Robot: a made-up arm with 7 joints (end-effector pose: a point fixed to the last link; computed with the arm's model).
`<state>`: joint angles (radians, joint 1 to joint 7).
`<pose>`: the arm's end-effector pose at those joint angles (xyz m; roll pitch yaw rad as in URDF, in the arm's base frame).
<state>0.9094 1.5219 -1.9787 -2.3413 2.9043 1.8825 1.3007</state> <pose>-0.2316 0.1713 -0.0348 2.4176 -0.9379 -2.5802</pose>
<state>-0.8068 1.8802 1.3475 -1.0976 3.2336 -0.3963 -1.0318</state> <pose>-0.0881 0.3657 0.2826 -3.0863 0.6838 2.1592</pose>
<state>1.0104 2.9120 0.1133 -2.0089 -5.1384 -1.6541 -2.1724</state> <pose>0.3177 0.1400 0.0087 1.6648 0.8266 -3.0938</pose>
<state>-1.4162 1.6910 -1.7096 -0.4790 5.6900 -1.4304 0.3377</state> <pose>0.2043 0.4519 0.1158 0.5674 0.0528 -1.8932</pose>
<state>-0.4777 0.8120 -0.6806 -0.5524 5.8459 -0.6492 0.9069</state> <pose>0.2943 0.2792 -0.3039 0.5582 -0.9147 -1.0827</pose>
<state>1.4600 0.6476 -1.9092 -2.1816 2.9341 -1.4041 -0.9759</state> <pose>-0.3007 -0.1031 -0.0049 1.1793 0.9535 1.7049</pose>
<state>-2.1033 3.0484 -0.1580 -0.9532 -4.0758 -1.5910 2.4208</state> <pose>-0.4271 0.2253 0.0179 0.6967 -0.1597 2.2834</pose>
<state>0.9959 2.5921 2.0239 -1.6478 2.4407 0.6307 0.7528</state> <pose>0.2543 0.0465 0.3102 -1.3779 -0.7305 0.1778</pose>
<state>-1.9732 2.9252 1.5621 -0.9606 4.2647 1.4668 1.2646</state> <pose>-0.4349 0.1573 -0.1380 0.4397 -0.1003 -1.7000</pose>
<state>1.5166 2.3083 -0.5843 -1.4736 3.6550 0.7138 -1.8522</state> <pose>0.0444 0.4245 -0.0282 -0.0648 0.3114 0.0157</pose>
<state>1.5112 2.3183 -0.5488 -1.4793 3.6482 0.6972 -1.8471</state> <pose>0.0548 0.4222 -0.0326 -0.0688 0.2888 -0.0104</pose>
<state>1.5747 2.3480 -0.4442 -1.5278 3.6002 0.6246 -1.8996</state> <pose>0.0683 0.4116 -0.0525 -0.1212 0.3122 -0.1478</pose>
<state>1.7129 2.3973 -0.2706 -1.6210 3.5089 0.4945 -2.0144</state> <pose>0.0795 0.3895 -0.0901 -0.2541 0.3457 -0.4176</pose>
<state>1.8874 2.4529 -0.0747 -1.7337 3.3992 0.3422 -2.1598</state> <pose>0.0796 0.3585 -0.1345 -0.4380 0.3042 -0.7412</pose>
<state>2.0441 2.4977 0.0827 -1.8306 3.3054 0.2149 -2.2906</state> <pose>0.0686 0.3290 -0.1689 -0.5774 0.1922 -0.9848</pose>
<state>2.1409 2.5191 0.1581 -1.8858 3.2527 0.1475 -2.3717</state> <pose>0.0548 0.3128 -0.1847 -0.6494 0.1087 -1.0998</pose>
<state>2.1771 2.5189 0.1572 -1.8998 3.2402 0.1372 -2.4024</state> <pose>0.0435 0.3113 -0.1858 -0.6887 0.0976 -1.1240</pose>
